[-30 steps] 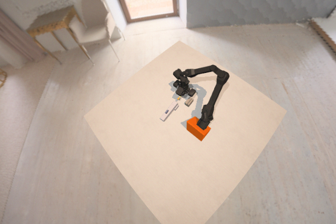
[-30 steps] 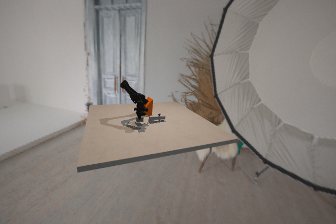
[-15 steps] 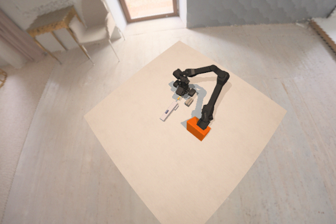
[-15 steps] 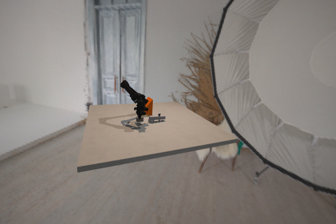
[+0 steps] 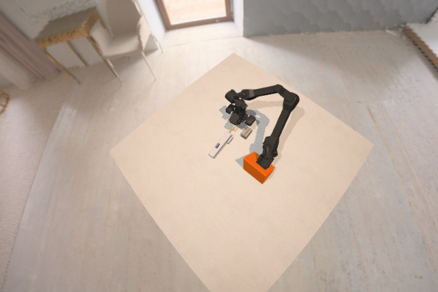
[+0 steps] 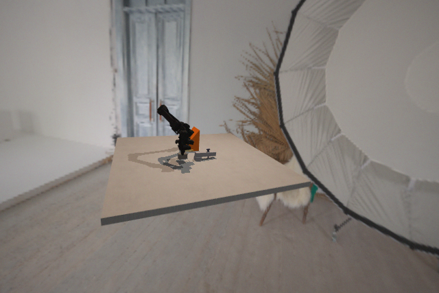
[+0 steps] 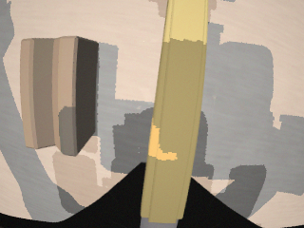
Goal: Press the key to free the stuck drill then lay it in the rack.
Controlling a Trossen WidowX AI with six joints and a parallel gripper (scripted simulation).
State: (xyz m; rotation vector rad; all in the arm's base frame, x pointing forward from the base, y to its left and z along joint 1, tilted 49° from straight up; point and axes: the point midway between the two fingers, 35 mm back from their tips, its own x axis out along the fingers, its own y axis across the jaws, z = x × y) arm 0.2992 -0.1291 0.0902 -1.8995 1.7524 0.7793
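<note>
The dark boxy part lies 7 cm behind my gripper tip, 4 cm below it and 2 cm to the left of it. Also, from my gripper tip: key 22 cm to the left, 2 cm behind; then grey holder 19 cm to the left, 2 cm below, 1 cm behind; then drill 4 cm to the left, 3 cm above.
</note>
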